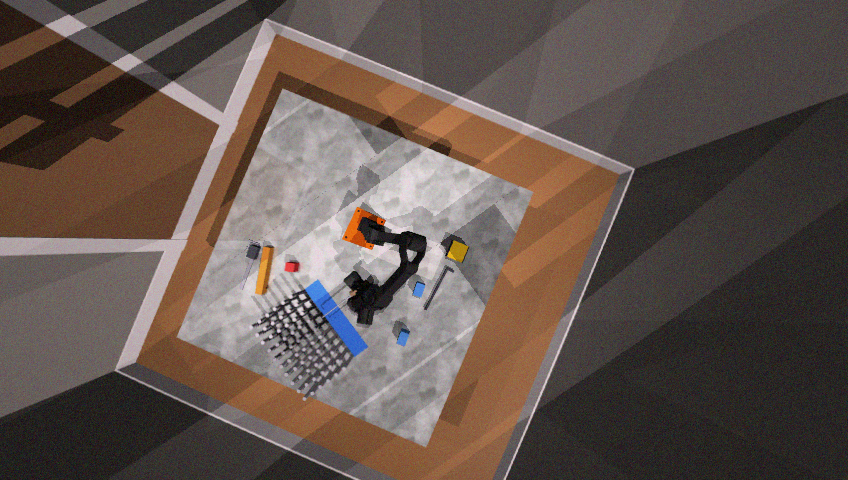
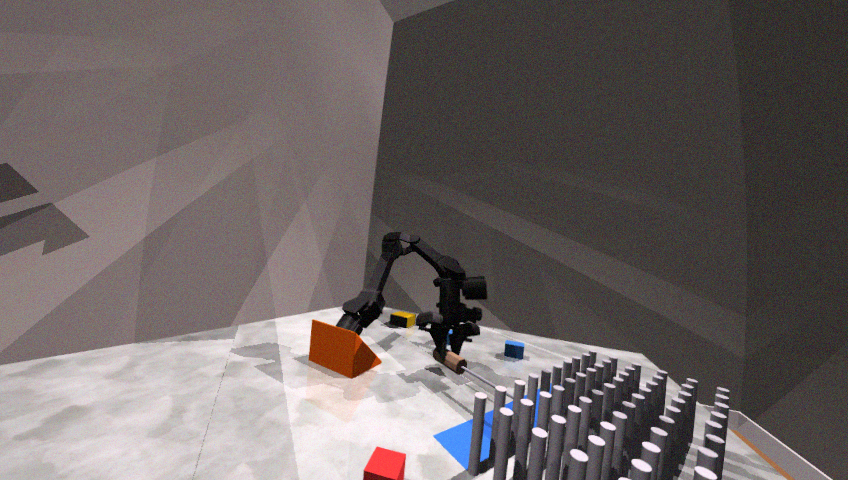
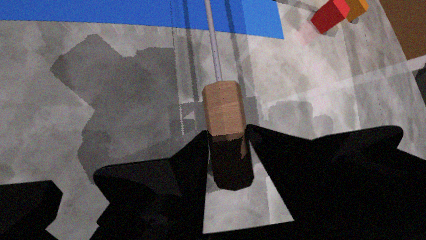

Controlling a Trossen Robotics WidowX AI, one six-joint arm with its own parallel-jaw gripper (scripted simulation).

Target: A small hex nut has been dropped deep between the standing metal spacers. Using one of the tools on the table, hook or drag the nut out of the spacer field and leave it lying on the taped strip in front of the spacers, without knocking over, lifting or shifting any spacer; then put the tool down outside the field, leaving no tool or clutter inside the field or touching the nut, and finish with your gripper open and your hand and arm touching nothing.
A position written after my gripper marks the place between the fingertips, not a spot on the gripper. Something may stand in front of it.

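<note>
Blue taped strip (image 1: 338,321) visible. Wooden-handled tool held by my gripper (image 2: 449,360); the same gripper (image 3: 226,131) also visible.
</note>
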